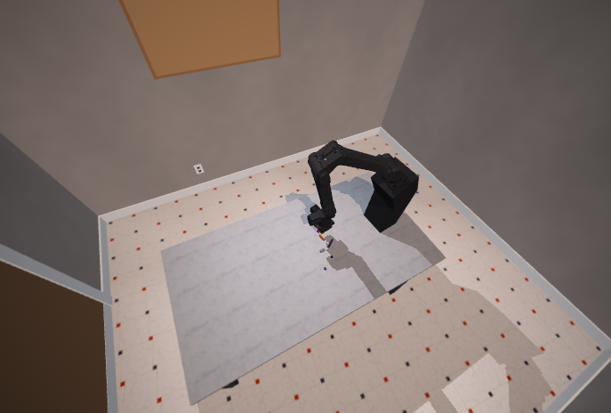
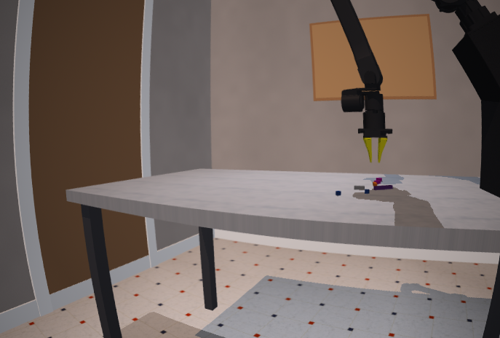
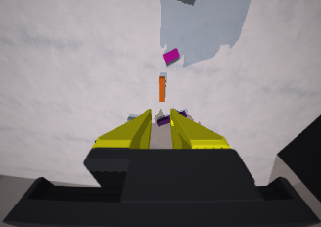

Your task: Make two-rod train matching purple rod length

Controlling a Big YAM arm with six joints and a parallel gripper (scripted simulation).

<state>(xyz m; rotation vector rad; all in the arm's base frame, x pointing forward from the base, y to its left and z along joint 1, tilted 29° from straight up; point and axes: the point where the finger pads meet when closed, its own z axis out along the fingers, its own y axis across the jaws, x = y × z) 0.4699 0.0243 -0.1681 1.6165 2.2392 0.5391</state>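
My gripper is now 70 mm above the orange rod. Round my hand: grey rod: 20 mm ahead, 80 mm to the left, 70 mm below; then purple rod: 40 mm behind, 50 mm to the left, 70 mm below.
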